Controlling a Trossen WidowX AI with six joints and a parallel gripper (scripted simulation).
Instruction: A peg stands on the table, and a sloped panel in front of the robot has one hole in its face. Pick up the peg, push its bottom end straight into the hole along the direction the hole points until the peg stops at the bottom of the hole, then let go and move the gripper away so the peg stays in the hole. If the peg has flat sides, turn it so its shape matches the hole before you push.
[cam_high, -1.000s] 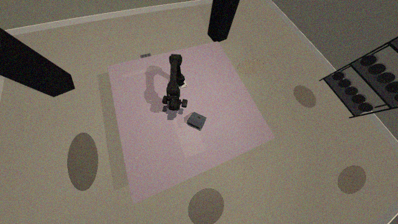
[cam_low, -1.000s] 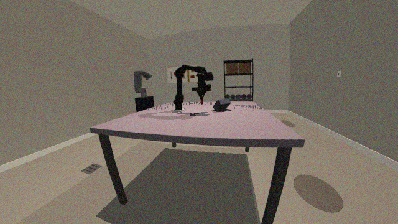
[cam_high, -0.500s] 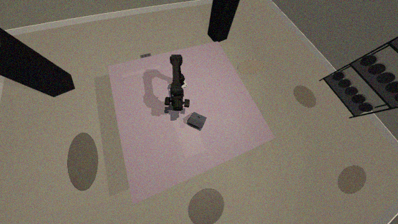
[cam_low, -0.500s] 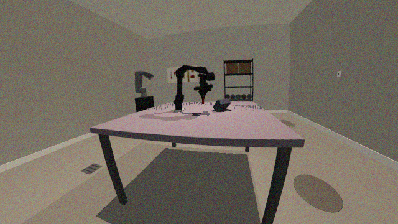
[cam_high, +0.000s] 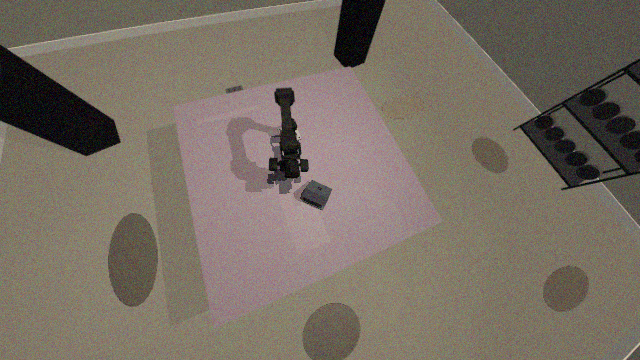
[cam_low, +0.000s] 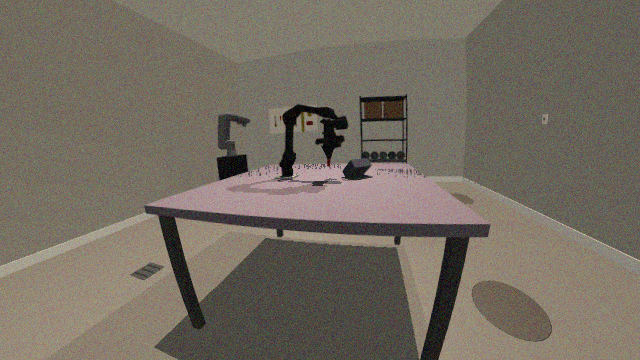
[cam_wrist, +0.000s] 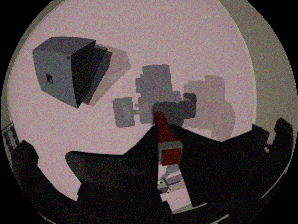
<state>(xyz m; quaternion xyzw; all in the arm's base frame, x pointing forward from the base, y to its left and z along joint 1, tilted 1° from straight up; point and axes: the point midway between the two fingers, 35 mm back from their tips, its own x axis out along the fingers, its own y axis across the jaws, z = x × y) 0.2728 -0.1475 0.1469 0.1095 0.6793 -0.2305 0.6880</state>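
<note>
Now: gripper tip 160 mm short of the dark grey sloped panel, 90 mm to the right of it and 70 mm above it. From my gripper tip the other things lie so: red peg (20 mm above).
</note>
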